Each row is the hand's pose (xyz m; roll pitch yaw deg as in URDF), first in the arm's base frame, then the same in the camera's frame.
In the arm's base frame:
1: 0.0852 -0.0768 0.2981 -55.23 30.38 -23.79
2: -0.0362 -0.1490 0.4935 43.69 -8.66 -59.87
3: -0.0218 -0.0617 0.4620 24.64 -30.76 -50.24
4: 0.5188 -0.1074 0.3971 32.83 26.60 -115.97
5: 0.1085 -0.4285 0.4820 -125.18 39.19 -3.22
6: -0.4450 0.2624 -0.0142 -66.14 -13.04 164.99
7: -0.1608 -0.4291 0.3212 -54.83 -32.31 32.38
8: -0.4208 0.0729 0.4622 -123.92 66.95 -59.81
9: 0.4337 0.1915 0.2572 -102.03 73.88 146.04
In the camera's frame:
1: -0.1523 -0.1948 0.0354 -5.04 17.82 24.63
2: -0.2296 -0.4187 0.0806 83.81 16.73 -30.21
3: -0.2559 -0.3380 0.1209 67.33 -5.87 -37.93
4: 0.2476 -0.1550 0.2283 36.19 73.68 -86.51
5: 0.0258 -0.5370 -0.0607 -82.12 11.46 43.15
6: -0.7761 0.0807 -0.1342 -111.87 -0.12 -162.80
7: -0.2129 -0.5009 -0.2609 2.52 -63.91 13.16
8: -0.6727 -0.3766 0.0748 -25.06 51.31 57.51
9: 0.0378 0.1041 0.2992 -171.60 39.06 110.19

